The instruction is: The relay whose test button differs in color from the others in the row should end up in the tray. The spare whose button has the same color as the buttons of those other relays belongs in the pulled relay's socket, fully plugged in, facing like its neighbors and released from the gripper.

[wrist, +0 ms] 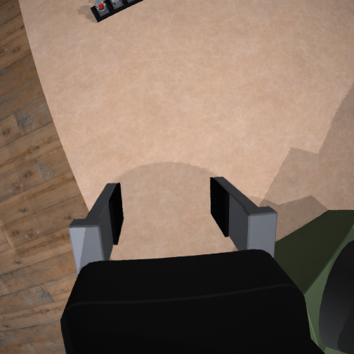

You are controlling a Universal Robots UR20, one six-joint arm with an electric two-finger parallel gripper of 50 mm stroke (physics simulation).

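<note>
A black spare holder (pixel 108 15) is cut off by the top edge of the wrist view, left of centre. A spare relay with a red button (pixel 101 6) stands in its left end. Another relay (pixel 116 2) stands beside it, with its button colour not readable here. My gripper (pixel 166 198) is open and empty, high above the table and well apart from the holder. The relay row, its sockets and the tray do not show in this view.
The tan table top (pixel 165 90) ends at a slanting left edge, with wooden floor (pixel 25 150) beyond it. A green surface (pixel 312 245) and a dark rounded part (pixel 340 300) show at the lower right. Shadows fall on the table at the right.
</note>
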